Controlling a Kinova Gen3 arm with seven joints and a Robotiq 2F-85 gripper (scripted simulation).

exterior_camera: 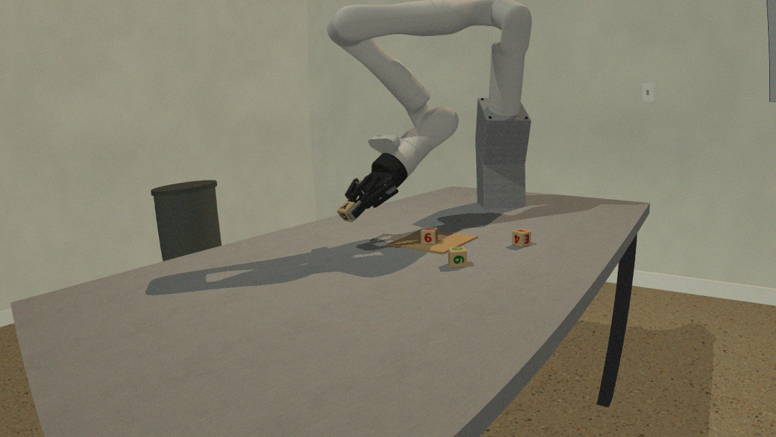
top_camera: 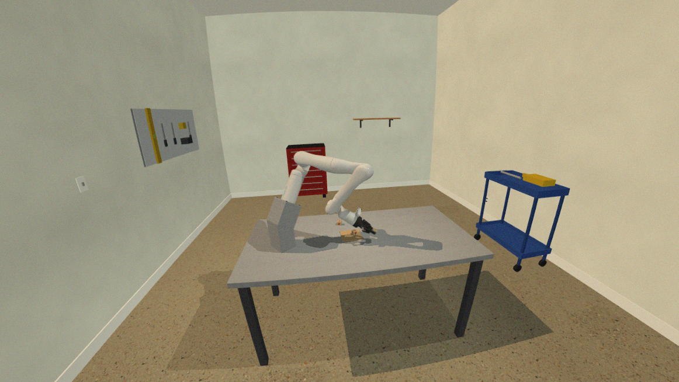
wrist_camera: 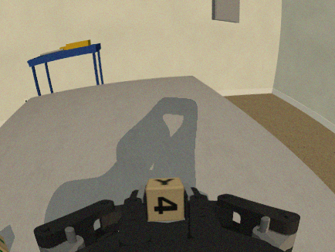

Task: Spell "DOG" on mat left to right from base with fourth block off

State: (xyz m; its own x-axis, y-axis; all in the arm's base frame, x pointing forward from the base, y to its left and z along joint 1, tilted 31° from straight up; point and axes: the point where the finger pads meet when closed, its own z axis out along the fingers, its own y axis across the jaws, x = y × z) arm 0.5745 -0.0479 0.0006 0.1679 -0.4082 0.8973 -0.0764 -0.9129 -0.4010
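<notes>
Now: hand 12 cm past the O block, 11 cm to the right of it and 6 cm above it. Round my hand: tan mat (14 cm behind, 10 cm to the left, 8 cm below); G block (right at my hand); D block (24 cm to the left, 7 cm below, 4 cm behind).
</notes>
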